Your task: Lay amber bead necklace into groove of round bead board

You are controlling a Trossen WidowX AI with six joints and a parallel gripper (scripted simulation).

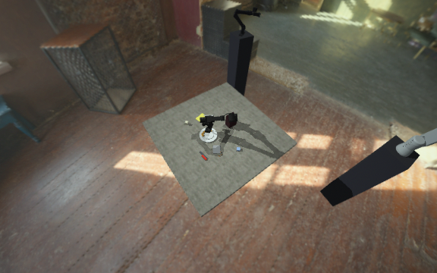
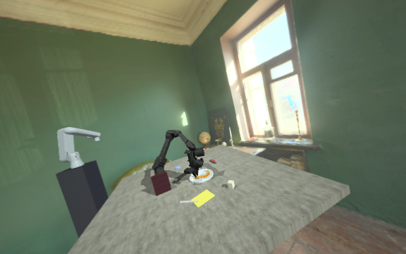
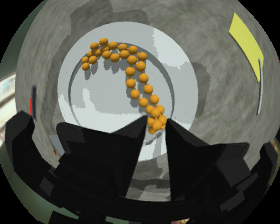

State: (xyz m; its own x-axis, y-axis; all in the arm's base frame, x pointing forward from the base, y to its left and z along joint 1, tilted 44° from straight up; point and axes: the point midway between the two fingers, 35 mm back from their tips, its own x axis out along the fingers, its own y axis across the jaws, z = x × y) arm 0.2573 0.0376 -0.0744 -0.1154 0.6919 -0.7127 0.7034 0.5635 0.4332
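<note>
My gripper tip is 4 cm short of the board, 3 cm to the right of it and 2 cm above it. The rest, counted from my gripper tip: grey square: 24 cm to the left, 5 cm ahead, 3 cm below; then white stick: 22 cm to the right, 9 cm behind, 3 cm below; then yellow card: 23 cm to the right, 3 cm below, 1 cm behind.
</note>
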